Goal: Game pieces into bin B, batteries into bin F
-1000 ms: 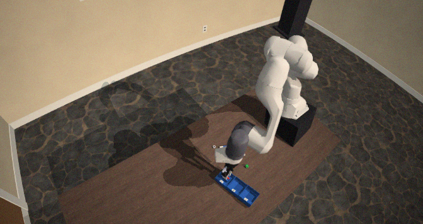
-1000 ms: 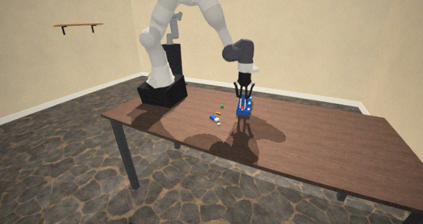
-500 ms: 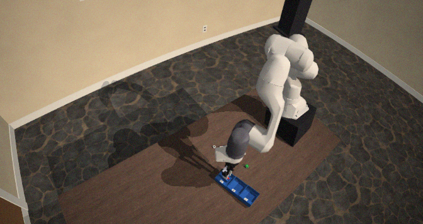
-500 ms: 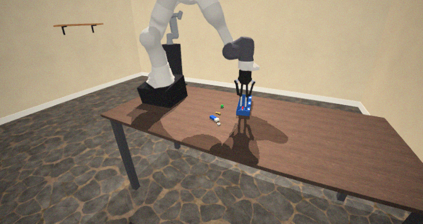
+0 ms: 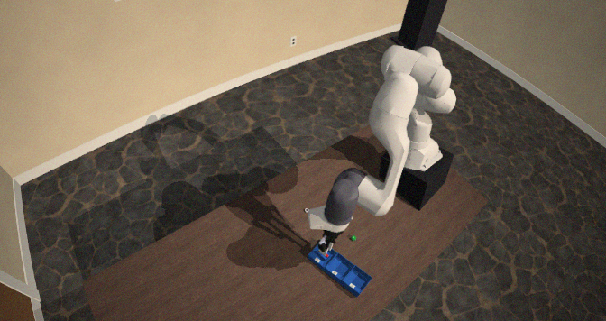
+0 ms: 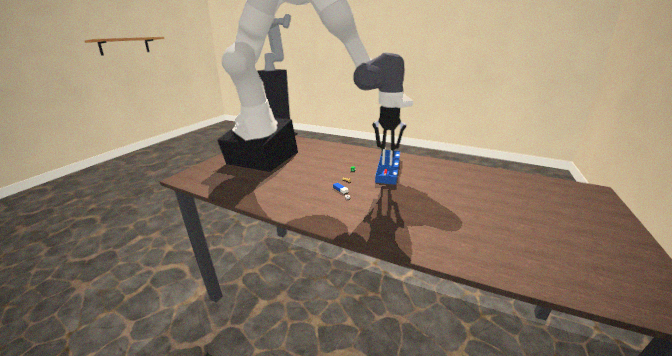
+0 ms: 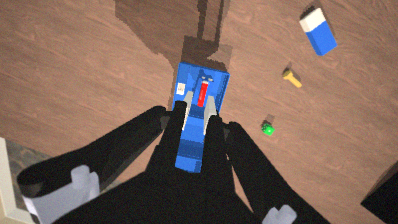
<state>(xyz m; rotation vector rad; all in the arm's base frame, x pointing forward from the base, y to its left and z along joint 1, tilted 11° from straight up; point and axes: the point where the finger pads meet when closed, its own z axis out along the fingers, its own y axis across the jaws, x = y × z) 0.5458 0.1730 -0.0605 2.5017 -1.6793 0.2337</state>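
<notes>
My gripper is now 150 mm past the green game piece, 20 mm to the left of it and 90 mm above it. Round my hand: red battery 70 mm below; blue bin block 30 mm behind, 80 mm to the left, 80 mm below; blue battery 10 mm to the right, 80 mm below.
</notes>
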